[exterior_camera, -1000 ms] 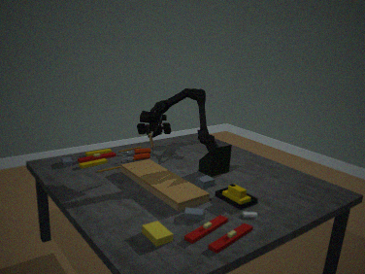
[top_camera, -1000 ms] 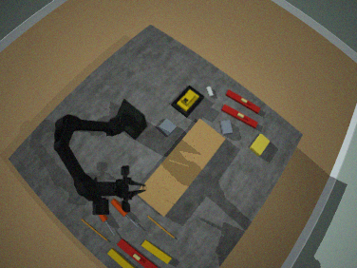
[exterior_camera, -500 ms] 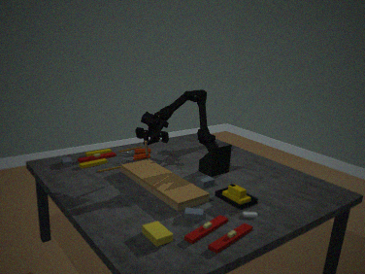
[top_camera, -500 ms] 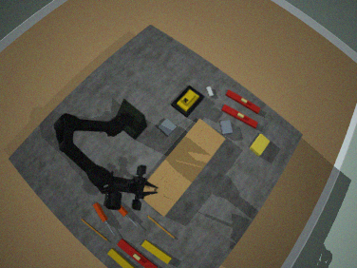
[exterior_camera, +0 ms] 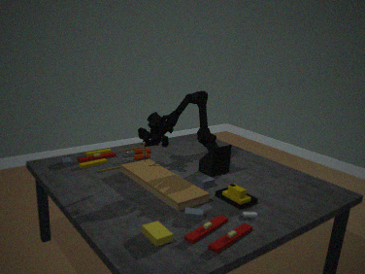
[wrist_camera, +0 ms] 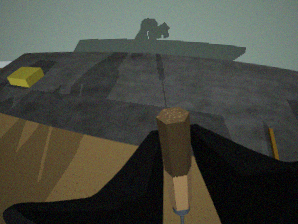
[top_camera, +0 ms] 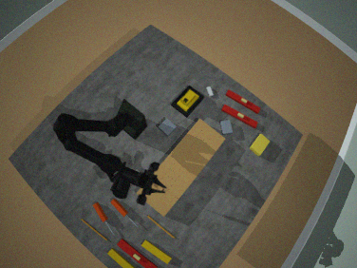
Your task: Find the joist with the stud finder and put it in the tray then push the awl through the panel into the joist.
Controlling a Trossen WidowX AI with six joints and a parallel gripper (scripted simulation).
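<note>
My gripper tip is now 20 mm past the awl, 10 mm to the left of it and 60 mm above it. Round my gripper tip: black tray 160 mm behind, 500 mm to the left, 150 mm below; then yellow block 330 mm ahead, 490 mm to the left, 150 mm below; then yellow stud finder 160 mm behind, 480 mm to the left, 120 mm below.
</note>
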